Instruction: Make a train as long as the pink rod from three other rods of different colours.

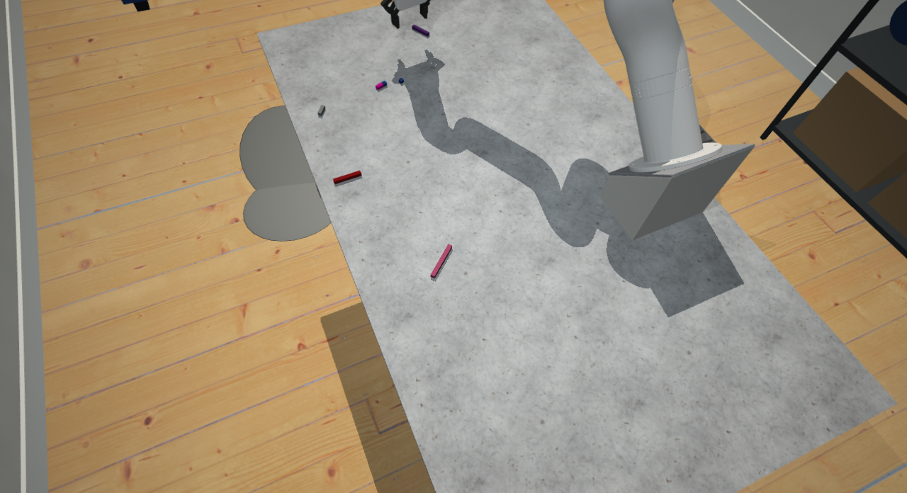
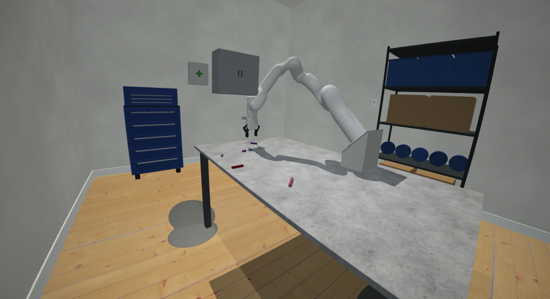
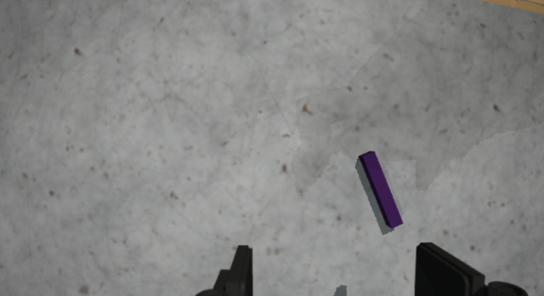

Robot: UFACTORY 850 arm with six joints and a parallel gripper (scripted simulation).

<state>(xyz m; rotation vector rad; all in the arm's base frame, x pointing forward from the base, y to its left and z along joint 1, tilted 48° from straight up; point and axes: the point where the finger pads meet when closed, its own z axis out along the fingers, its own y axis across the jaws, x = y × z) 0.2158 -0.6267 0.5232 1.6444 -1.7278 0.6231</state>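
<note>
Now: the purple rod 5 cm behind my hand, 3 cm to the right of it and 8 cm below it. Round my hand: magenta rod 17 cm ahead, 13 cm to the left, 8 cm below; then grey rod 35 cm ahead, 14 cm to the left, 8 cm below; then red rod 39 cm ahead, 38 cm to the left, 8 cm below.
</note>
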